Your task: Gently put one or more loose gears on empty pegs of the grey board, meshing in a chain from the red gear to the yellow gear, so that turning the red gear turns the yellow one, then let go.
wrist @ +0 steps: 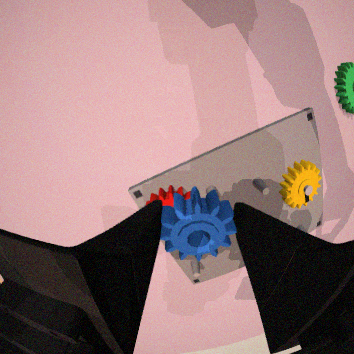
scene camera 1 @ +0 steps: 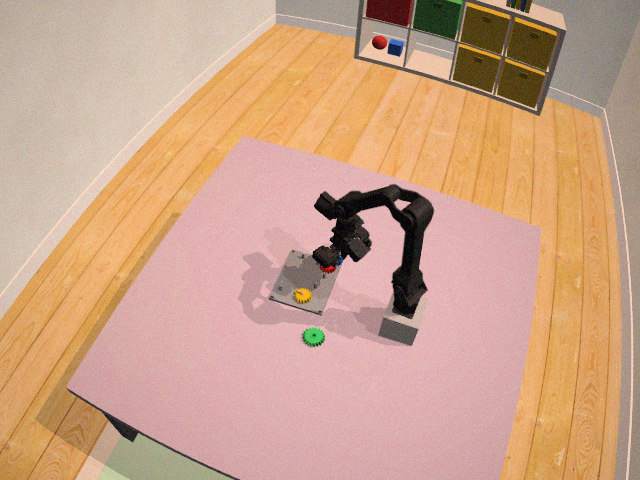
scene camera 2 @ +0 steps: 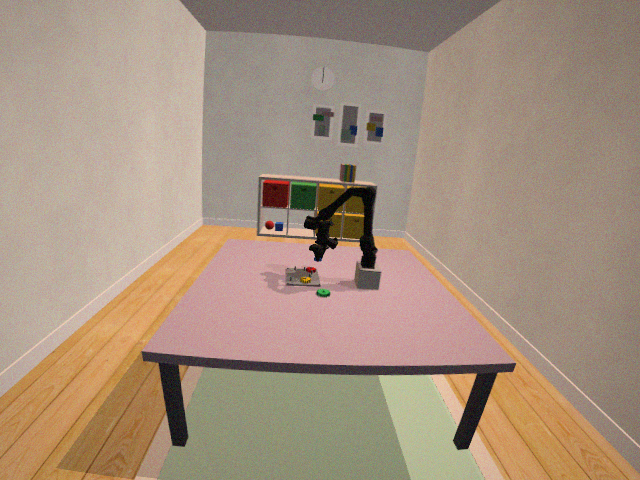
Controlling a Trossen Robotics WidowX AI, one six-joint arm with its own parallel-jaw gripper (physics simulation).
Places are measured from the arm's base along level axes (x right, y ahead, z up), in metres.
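Pixels of known places: gripper, fingertip midpoint: (wrist: 198,208) (scene camera 1: 337,262) (scene camera 2: 319,260); arm's base, origin of the base link: (scene camera 1: 405,306) (scene camera 2: 367,265).
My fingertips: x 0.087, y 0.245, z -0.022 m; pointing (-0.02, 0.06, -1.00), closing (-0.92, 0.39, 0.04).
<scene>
Ahead of a thing's pixels: the offset from my fingertips to its top centre. Level surfaces: height alone.
My gripper (wrist: 198,208) is shut on the blue gear @(dx +0.004, dy +0.007, dz +0.015 m) (wrist: 199,222) (scene camera 1: 339,261) (scene camera 2: 317,259), held by its sides above the grey board @(dx -0.049, dy +0.080, dz -0.053 m) (scene camera 1: 323,300) (scene camera 2: 294,281) (wrist: 225,161). In the wrist view the blue gear partly covers the red gear @(dx +0.029, dy +0.039, dz -0.058 m) (wrist: 168,195) (scene camera 1: 327,268) (scene camera 2: 310,269), which sits on the board. The yellow gear @(dx -0.113, dy +0.063, dz -0.057 m) (scene camera 1: 302,295) (scene camera 2: 305,279) (wrist: 300,185) sits on its peg near the opposite edge. Bare pegs show, one @(dx -0.062, dy +0.042, dz -0.054 m) (wrist: 260,186) between red and yellow, another @(dx +0.031, dy +0.125, dz -0.054 m) (wrist: 196,269) near a corner. The green gear @(dx -0.232, dy -0.025, dz -0.066 m) (scene camera 1: 313,336) (scene camera 2: 323,292) (wrist: 345,87) lies loose on the table.
The arm's grey base block (scene camera 1: 398,329) (scene camera 2: 367,276) stands on the pink table @(dz -0.083 m) (scene camera 1: 206,361) (scene camera 2: 330,330), to the right of the board. The arm arches from it over to the board. A shelf unit (scene camera 1: 552,85) (scene camera 2: 258,206) stands at the far wall, away from the table.
</scene>
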